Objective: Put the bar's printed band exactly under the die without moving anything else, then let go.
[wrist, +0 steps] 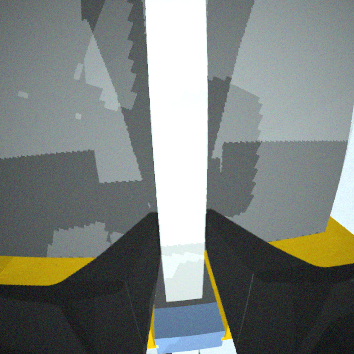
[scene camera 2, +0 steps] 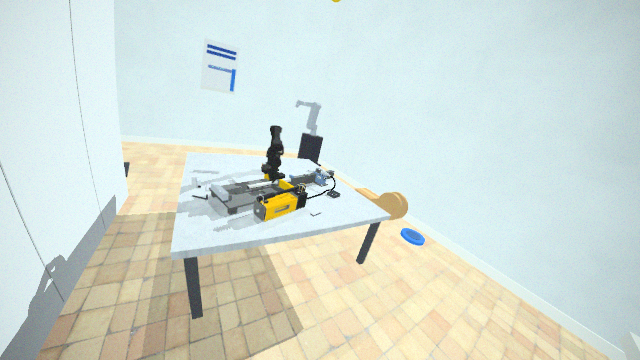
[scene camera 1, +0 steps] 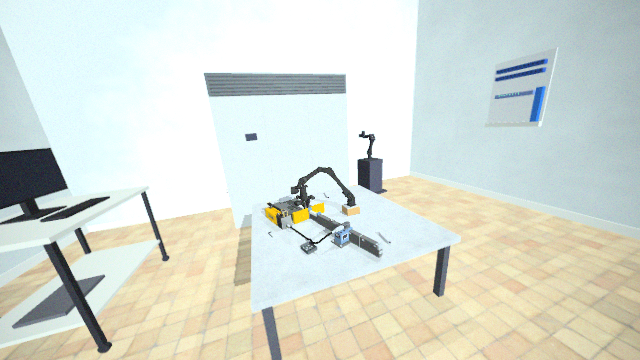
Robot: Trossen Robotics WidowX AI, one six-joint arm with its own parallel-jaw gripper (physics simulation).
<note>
My gripper grips a long white bar. Also in view: a yellow and grey machine.
</note>
